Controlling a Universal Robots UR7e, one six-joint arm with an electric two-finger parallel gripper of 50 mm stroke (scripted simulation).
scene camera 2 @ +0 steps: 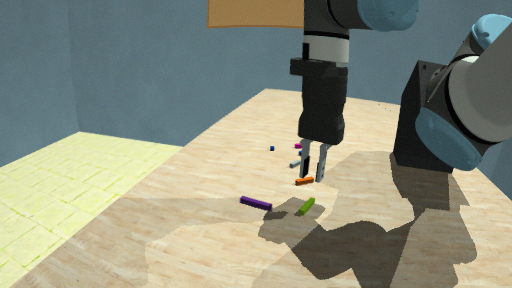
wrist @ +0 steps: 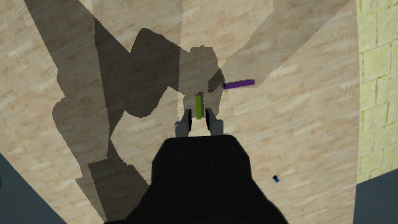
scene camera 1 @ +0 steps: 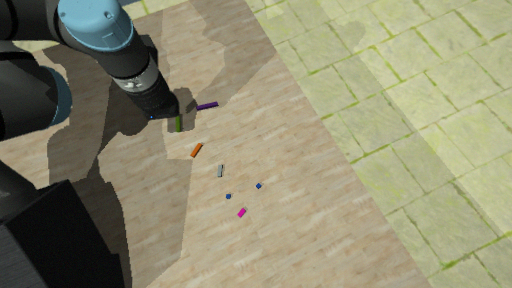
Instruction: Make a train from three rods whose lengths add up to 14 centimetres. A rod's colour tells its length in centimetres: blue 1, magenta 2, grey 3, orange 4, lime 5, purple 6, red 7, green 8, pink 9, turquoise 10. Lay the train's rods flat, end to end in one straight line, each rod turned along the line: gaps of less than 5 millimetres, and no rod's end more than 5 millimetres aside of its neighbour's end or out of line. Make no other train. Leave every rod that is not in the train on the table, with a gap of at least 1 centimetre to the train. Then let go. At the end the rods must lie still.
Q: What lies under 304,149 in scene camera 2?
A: The gripper.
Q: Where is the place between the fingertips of the gripper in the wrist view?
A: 198,115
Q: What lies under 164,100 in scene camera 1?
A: The gripper.
